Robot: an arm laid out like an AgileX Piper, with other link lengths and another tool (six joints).
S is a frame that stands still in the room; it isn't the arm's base.
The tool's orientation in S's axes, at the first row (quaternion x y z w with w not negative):
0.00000, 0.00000, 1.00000, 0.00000
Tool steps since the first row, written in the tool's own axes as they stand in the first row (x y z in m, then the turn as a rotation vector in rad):
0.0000, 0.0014, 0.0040, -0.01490, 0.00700, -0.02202
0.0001, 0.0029, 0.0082, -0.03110, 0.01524, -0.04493
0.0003, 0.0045, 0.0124, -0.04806, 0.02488, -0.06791
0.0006, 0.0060, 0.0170, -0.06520, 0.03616, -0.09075
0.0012, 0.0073, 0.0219, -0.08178, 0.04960, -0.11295
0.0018, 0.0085, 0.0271, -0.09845, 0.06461, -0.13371
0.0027, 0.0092, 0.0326, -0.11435, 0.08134, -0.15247
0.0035, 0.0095, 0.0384, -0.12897, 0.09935, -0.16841
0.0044, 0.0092, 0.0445, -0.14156, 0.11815, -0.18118
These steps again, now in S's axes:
0.0000, -0.0014, 0.0040, 0.01490, -0.00700, -0.02202
-0.0001, -0.0029, 0.0082, 0.03110, -0.01524, -0.04493
-0.0003, -0.0045, 0.0124, 0.04806, -0.02488, -0.06791
-0.0006, -0.0060, 0.0170, 0.06520, -0.03616, -0.09075
-0.0012, -0.0073, 0.0219, 0.08178, -0.04960, -0.11295
-0.0018, -0.0085, 0.0271, 0.09845, -0.06461, -0.13371
-0.0027, -0.0092, 0.0326, 0.11435, -0.08134, -0.15247
-0.0035, -0.0095, 0.0384, 0.12897, -0.09935, -0.16841
-0.0044, -0.0092, 0.0445, 0.14156, -0.11815, -0.18118

